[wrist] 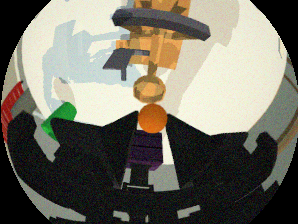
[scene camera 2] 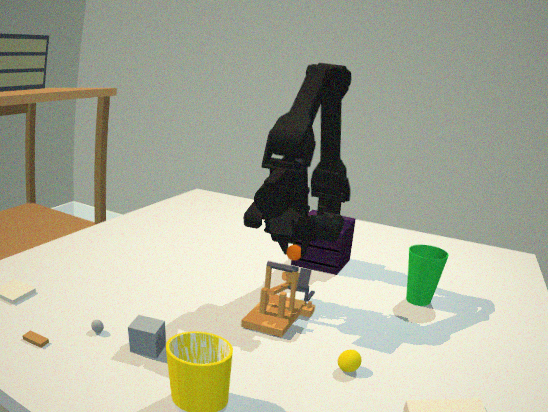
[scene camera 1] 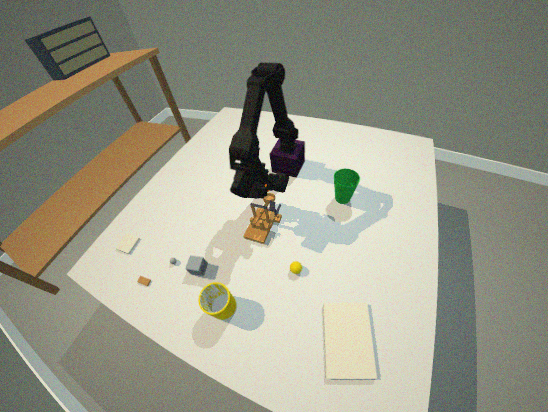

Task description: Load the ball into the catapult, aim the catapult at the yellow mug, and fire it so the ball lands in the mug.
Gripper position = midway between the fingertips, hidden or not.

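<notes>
My gripper [scene camera 2: 294,255], [scene camera 1: 266,188] and [wrist: 152,115] carries an orange ball. I can see a wooden catapult [scene camera 2: 274,314] and [scene camera 1: 263,218], along with a green cup [scene camera 2: 426,263] and a cream slab [scene camera 1: 349,354]. There is a grey cube [scene camera 2: 147,336] as well, though in the wrist view the grey cube is out of frame.
</notes>
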